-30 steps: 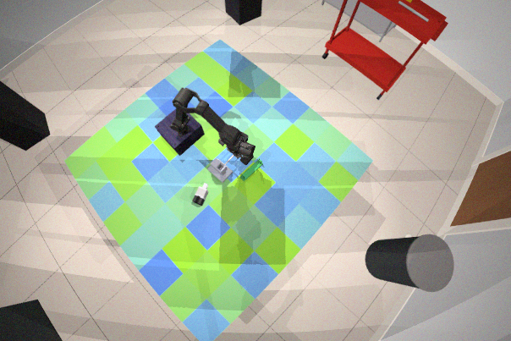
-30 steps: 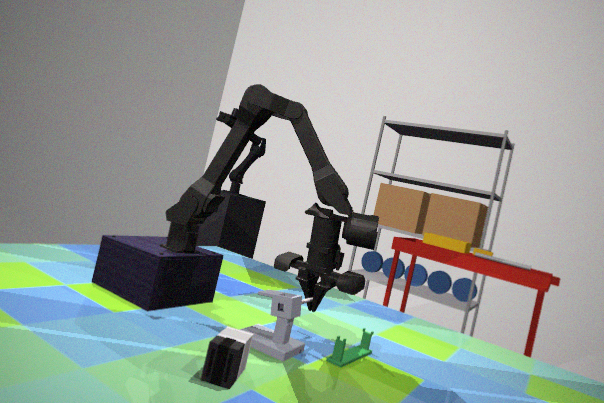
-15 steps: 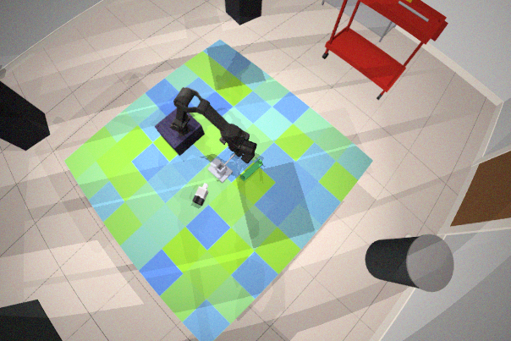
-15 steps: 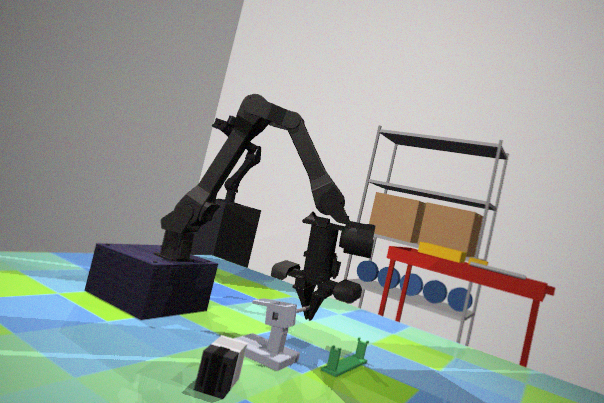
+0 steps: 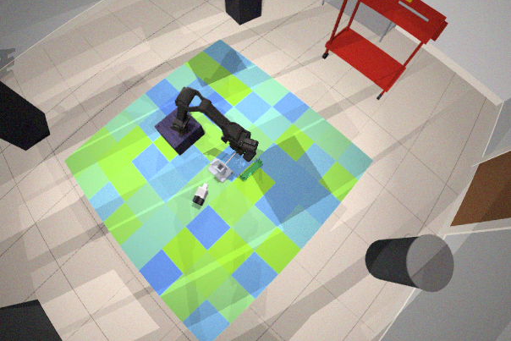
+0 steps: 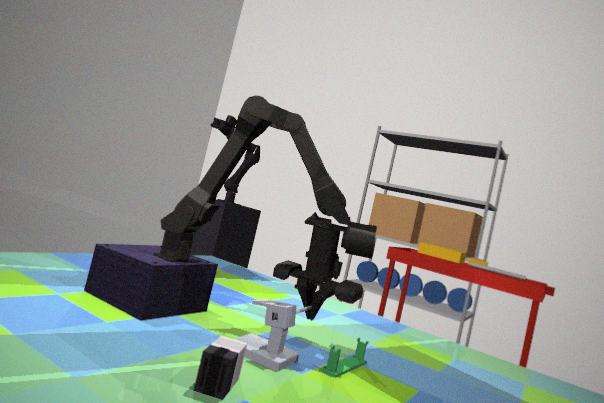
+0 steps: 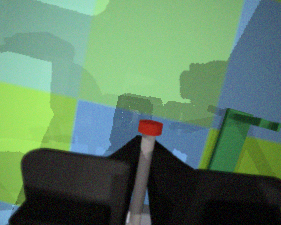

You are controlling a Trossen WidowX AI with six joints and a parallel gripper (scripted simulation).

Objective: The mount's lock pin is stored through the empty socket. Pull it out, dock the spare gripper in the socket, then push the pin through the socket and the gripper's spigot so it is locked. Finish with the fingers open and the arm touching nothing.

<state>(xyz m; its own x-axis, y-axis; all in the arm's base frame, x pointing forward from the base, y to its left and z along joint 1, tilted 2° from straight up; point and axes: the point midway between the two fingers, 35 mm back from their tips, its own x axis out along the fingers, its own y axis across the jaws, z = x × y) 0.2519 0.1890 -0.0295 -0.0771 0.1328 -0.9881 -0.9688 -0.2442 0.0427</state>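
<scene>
Now: gripper tip 11 cm short of the green cradle, 1 cm to the left of it and 3 cm above it. From my gripper tip the other things lie so: spare gripper: 7 cm ahead, 29 cm to the right, 2 cm below; then grey mount: 2 cm ahead, 14 cm to the right.
</scene>
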